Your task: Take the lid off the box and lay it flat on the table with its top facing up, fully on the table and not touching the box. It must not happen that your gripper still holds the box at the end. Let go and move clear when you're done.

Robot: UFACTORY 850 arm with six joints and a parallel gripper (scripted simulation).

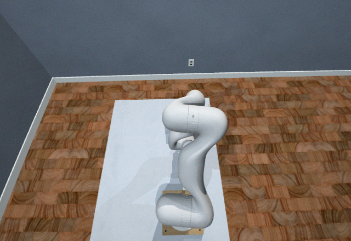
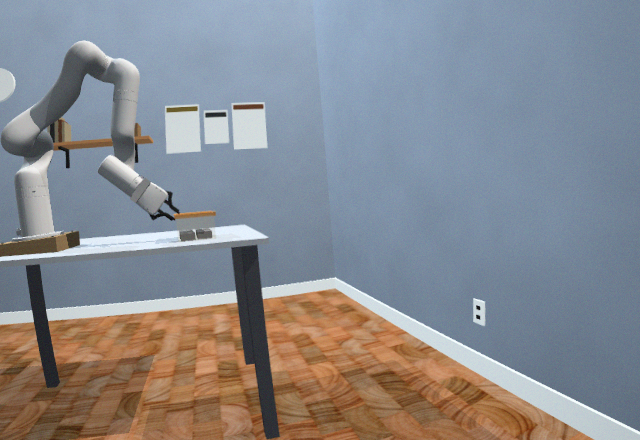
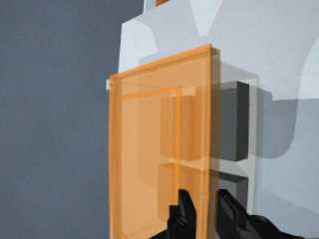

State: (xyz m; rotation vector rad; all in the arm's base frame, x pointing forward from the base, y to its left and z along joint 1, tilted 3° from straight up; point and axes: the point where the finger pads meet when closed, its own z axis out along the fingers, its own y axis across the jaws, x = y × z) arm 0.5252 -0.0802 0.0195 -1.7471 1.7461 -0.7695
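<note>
My gripper is now 8 cm short of the lid, 1 cm to the left of it and 1 cm above it. The rest, counted from my hand: box (8 cm ahead, 5 cm below, 1 cm to the right).
</note>
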